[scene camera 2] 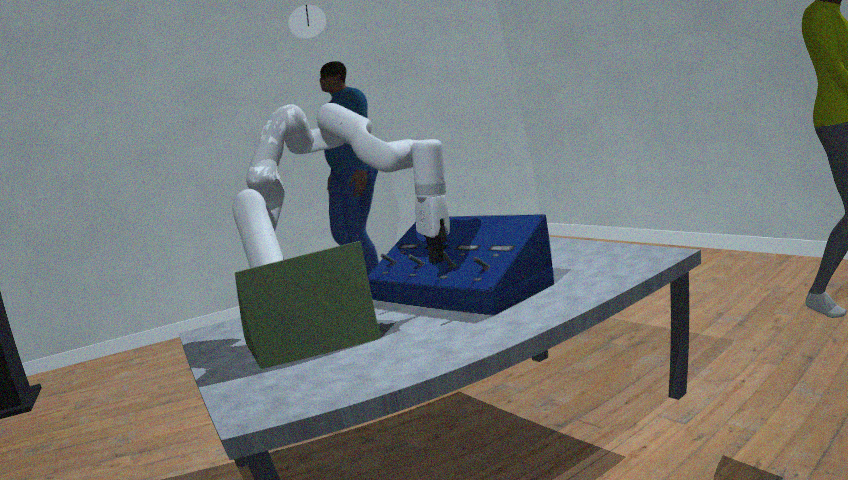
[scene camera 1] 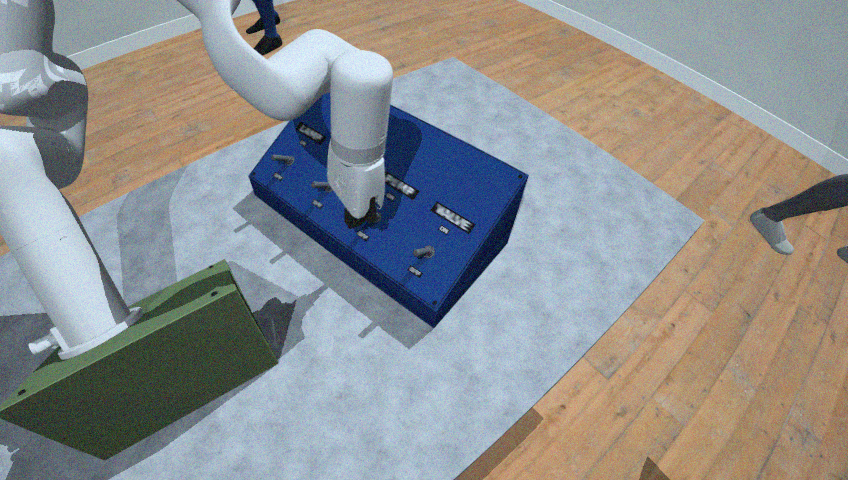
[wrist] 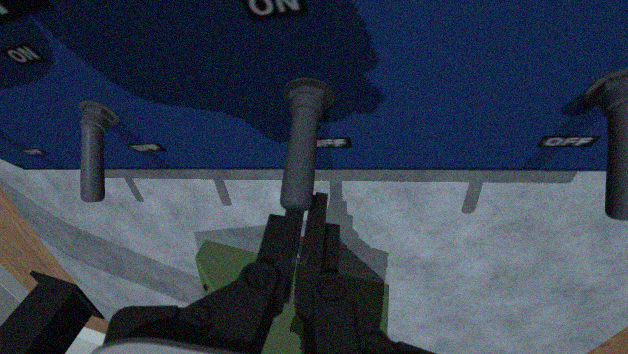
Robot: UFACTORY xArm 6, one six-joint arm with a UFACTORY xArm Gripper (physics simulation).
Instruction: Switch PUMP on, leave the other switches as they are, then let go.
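Seen in the pictures: gripper, fingertip midpoint: [scene camera 2: 436, 262] [scene camera 1: 354, 222] [wrist: 305, 213]; arm's base, link origin: [scene camera 2: 277, 294] [scene camera 1: 103, 334].
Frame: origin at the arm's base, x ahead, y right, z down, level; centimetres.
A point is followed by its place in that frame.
The blue console [scene camera 1: 470, 166] {x 62.6, y 11.4, z -3.4 cm} [scene camera 2: 523, 261] {x 55.7, y 22.4, z 4.2 cm} [wrist: 450, 65] {x 48.5, y 10.0, z 3.7 cm} carries several grey lever switches. The PUMP label [scene camera 1: 401, 186] {x 52.8, y 4.2, z 1.0 cm} is partly covered by my gripper in scene view 1. The PUMP lever [scene camera 2: 448, 260] {x 45.2, y 5.3, z 2.4 cm} [wrist: 302, 145] {x 45.6, y 5.0, z 1.8 cm} leans towards its OFF label [wrist: 334, 143] {x 43.0, y 5.7, z 6.2 cm}, tilted much like its neighbours. My gripper [scene camera 1: 361, 220] {x 41.7, y 5.1, z 2.0 cm} [scene camera 2: 437, 259] {x 41.7, y 5.1, z 2.0 cm} [wrist: 305, 213] {x 41.7, y 5.1, z 2.0 cm} is shut and empty. Its black fingertips are right at the free end of the PUMP lever, on the OFF side; whether they touch it I cannot tell. Its ON label [wrist: 275, 6] {x 50.3, y 4.1, z 2.3 cm} is at the top of the wrist view.
The VALVE lever [scene camera 1: 424, 252] {x 46.6, y 17.4, z 2.1 cm} [scene camera 2: 482, 264] {x 46.9, y 17.2, z 3.0 cm} [wrist: 617, 165] {x 46.5, y 16.4, z 2.0 cm} stands on one side, another lever [scene camera 1: 320, 185] {x 42.1, y -6.2, z 1.8 cm} [scene camera 2: 416, 261] {x 42.7, y -6.4, z 3.0 cm} [wrist: 92, 165] {x 42.7, y -6.4, z 2.0 cm} on the other, with the LAMP lever [scene camera 1: 283, 159] {x 40.9, y -18.2, z 2.6 cm} [scene camera 2: 387, 259] {x 40.3, y -18.3, z 2.7 cm} beyond. A green block [scene camera 1: 178, 362] {x 7.7, y 11.6, z -0.8 cm} [scene camera 2: 309, 303] {x 4.2, y 11.2, z 1.6 cm} stands by the arm's base on the grey table [scene camera 1: 595, 237] {x 83.8, y 31.9, z 13.9 cm} [scene camera 2: 624, 267] {x 87.1, y 31.5, z 13.9 cm}.
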